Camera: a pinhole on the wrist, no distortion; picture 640 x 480 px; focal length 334.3 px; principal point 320.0 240.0 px. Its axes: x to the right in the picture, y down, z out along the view. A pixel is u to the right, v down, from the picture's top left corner.
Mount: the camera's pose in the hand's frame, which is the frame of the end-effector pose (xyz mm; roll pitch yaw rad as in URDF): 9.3 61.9 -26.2 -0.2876 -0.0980 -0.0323
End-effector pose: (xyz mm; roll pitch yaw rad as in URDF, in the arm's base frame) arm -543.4 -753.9 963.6 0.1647 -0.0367 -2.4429
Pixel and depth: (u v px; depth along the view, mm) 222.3 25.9 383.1
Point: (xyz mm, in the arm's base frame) -498.5 -554.2 1340.4
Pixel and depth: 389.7 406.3 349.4
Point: -403.4 -999.6 1280.9
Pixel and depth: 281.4 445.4 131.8
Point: -426.3 -868.4 1066.4
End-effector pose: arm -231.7 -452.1 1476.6 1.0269 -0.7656 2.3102
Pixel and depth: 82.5 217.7 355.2
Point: 161.2 -623.1 1489.3
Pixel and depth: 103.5 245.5 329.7
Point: 115.7 -624.6 1519.9
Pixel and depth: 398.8 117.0 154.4
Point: -122.0 -432.5 1580.5
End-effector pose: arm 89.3 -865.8 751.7 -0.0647 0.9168 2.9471
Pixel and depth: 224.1 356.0 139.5
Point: 21.0 -1010.3 831.4
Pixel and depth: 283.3 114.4 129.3
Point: 6.4 -910.5 830.9
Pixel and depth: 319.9 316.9 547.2
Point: -304.8 -1163.5 1041.5
